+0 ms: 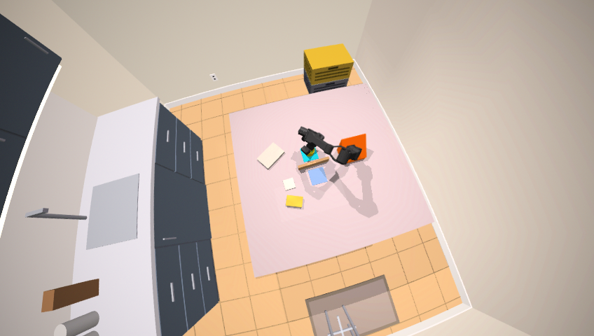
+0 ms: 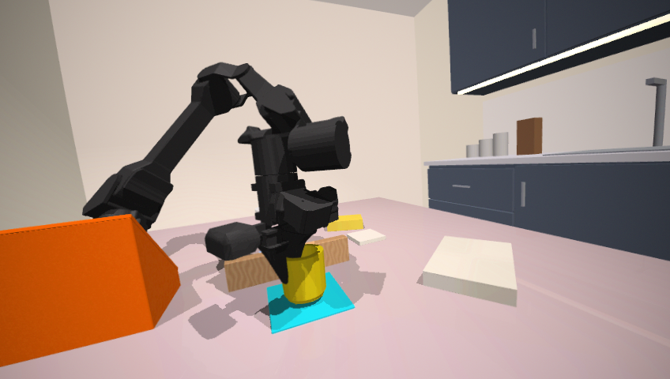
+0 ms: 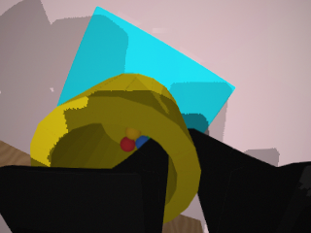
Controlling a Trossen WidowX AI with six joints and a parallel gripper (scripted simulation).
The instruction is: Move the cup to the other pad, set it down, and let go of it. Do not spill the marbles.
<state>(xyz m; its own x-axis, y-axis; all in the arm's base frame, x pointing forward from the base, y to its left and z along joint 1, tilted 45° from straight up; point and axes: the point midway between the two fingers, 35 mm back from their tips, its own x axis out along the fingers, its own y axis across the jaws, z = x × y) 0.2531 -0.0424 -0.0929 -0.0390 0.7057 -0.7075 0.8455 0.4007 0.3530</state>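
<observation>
My gripper tip is 20 mm to the right of the yellow cup and 20 mm short of it. The rest, counted from my gripper tip: small white tile: 220 mm to the left, 220 mm ahead, 40 mm below; pale blue pad: 200 mm to the left, 50 mm below, 10 mm ahead; wooden bar: 110 mm to the left, 30 mm below, 20 mm ahead.
</observation>
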